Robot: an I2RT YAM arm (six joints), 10 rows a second.
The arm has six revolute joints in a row. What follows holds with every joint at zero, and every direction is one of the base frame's.
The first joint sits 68 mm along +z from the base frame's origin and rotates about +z.
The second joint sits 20 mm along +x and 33.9 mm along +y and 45.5 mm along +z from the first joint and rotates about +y.
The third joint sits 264 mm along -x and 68.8 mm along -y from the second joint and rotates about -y.
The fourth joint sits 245 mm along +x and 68.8 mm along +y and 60 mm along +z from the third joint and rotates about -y.
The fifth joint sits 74 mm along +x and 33.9 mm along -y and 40.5 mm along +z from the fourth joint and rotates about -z.
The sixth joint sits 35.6 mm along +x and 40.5 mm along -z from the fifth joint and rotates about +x.
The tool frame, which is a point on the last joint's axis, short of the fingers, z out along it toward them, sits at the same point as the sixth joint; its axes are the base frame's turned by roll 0, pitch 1.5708 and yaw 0 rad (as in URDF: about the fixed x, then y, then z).
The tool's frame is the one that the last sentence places.
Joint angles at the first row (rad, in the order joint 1, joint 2, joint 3, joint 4, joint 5, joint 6):
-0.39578, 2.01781, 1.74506, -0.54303, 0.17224, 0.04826
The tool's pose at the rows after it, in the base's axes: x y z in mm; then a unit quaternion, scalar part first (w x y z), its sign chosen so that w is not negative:
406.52 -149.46 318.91 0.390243 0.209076 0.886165 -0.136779
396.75 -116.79 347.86 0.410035 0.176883 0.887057 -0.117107
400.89 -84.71 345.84 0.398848 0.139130 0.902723 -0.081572
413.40 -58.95 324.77 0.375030 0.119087 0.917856 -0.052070
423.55 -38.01 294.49 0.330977 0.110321 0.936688 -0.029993
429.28 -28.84 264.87 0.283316 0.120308 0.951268 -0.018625
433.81 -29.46 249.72 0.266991 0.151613 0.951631 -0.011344
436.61 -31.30 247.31 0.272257 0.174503 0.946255 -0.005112
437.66 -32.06 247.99 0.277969 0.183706 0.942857 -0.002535
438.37 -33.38 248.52 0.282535 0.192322 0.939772 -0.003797
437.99 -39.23 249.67 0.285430 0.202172 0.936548 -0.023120
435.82 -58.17 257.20 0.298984 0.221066 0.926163 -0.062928
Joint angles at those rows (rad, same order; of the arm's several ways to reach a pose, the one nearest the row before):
-0.33817, 1.88315, 1.75038, -0.59871, 0.17301, 0.04788
-0.27295, 1.80956, 1.76151, -0.65177, 0.15545, 0.04825
-0.19817, 1.80570, 1.76182, -0.69447, 0.11616, 0.05627
-0.13370, 1.84500, 1.74619, -0.69981, 0.09327, 0.08641
-0.08298, 1.89957, 1.72564, -0.72311, 0.07801, 0.12416
-0.06123, 1.95410, 1.70843, -0.75322, 0.07076, 0.16956
-0.06199, 1.98729, 1.70309, -0.74978, 0.07115, 0.23442
-0.06582, 1.99568, 1.70310, -0.73073, 0.07076, 0.27904
-0.06732, 1.99568, 1.70310, -0.71890, 0.07153, 0.29698
-0.06963, 1.99570, 1.70312, -0.71013, 0.07877, 0.31109
-0.07992, 1.99532, 1.70617, -0.71127, 0.11654, 0.31109
-0.11769, 1.98539, 1.71454, -0.70401, 0.18635, 0.29354

